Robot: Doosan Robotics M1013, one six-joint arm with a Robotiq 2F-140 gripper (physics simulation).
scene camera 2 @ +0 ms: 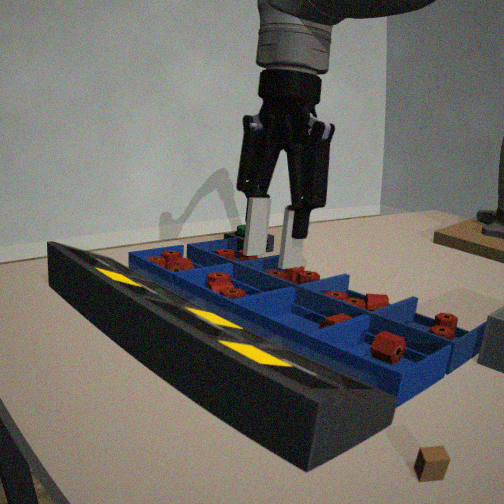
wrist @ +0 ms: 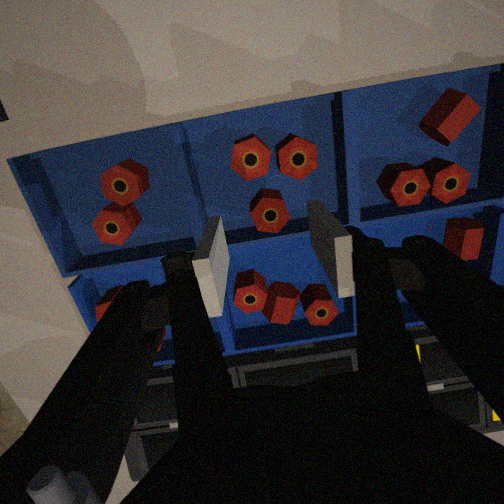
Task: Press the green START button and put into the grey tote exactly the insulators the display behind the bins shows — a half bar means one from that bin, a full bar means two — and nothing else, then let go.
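Note:
My gripper (scene camera 2: 274, 255) is open and empty, pointing down over the blue bin tray (scene camera 2: 300, 305), with its fingertips just above the bin walls. In the wrist view the fingers (wrist: 272, 260) straddle a bin holding three red hexagonal insulators (wrist: 280, 300); the bin beyond it holds three more (wrist: 270, 180). The black display wedge (scene camera 2: 210, 340) shows three yellow bars, at its left (scene camera 2: 117, 276), middle (scene camera 2: 214, 317) and right of middle (scene camera 2: 255, 353). The green START button (scene camera 2: 241, 230) is partly hidden behind the fingers. A corner of the grey tote (scene camera 2: 492, 340) shows at the right edge.
The other bins hold red insulators, some upright and some lying on their side (scene camera 2: 387, 346). A small brown cube (scene camera 2: 432, 463) lies on the floor at the front right. A wooden base with a dark stand (scene camera 2: 470, 235) is at the far right.

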